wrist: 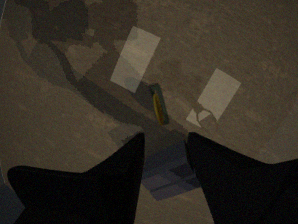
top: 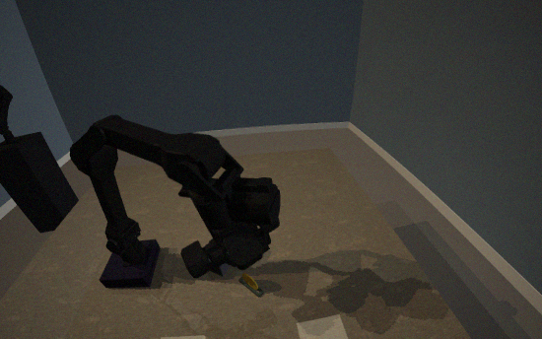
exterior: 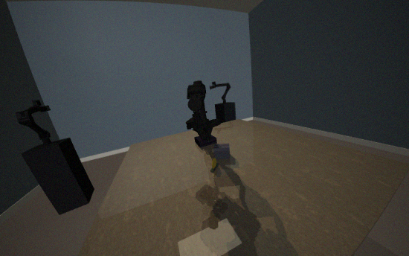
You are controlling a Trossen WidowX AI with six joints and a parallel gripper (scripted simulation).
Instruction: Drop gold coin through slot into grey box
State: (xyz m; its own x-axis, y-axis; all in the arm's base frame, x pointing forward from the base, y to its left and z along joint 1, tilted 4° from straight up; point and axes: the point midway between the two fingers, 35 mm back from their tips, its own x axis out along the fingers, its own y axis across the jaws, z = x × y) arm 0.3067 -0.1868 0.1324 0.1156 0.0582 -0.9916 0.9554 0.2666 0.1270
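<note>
Now: gripper tip 140 mm above the gold coin, 20 mm to the right of it and 10 mm short of it.
</note>
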